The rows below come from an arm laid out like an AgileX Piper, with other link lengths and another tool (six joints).
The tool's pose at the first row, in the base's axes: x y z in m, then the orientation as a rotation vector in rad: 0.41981, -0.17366, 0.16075, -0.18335, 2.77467, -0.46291
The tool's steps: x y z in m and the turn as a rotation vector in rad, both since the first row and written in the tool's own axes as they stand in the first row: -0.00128, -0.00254, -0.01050, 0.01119, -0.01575, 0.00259; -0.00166, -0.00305, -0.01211, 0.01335, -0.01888, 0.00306; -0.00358, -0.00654, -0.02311, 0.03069, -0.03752, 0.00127; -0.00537, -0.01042, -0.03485, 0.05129, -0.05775, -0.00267; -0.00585, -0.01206, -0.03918, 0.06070, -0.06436, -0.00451; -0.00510, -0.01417, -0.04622, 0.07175, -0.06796, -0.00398; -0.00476, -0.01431, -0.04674, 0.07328, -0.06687, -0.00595; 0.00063, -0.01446, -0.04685, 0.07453, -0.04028, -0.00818; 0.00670, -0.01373, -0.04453, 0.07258, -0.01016, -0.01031; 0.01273, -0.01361, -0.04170, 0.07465, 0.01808, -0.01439; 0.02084, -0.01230, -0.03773, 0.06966, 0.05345, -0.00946; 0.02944, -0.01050, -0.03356, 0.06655, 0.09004, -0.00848; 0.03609, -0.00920, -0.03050, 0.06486, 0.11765, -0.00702; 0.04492, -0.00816, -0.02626, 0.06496, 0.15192, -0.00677; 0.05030, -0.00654, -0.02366, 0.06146, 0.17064, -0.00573
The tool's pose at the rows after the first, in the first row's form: 0.41770, -0.17273, 0.17138, -0.18001, 2.75605, -0.47422; 0.41756, -0.17267, 0.17311, -0.17942, 2.75236, -0.47637; 0.41596, -0.17237, 0.18469, -0.18125, 2.72921, -0.49633; 0.41402, -0.17224, 0.19703, -0.18551, 2.70344, -0.52059; 0.41314, -0.17242, 0.20160, -0.18703, 2.69416, -0.53218; 0.41025, -0.17246, 0.20840, -0.18438, 2.68718, -0.54605; 0.40977, -0.17250, 0.20881, -0.18653, 2.68780, -0.54886; 0.40467, -0.17356, 0.20739, -0.18460, 2.71323, -0.55753; 0.39969, -0.17463, 0.20330, -0.18259, 2.74311, -0.56273; 0.39495, -0.17642, 0.19897, -0.18265, 2.76989, -0.57349; 0.38855, -0.17779, 0.19261, -0.17028, 2.80565, -0.57400; 0.38172, -0.17885, 0.18576, -0.16259, 2.84207, -0.57835; 0.37640, -0.17971, 0.18065, -0.15545, 2.86929, -0.58234; 0.36943, -0.18154, 0.17393, -0.14812, 2.90238, -0.59084; 0.36512, -0.18173, 0.16949, -0.14360, 2.92161, -0.59016
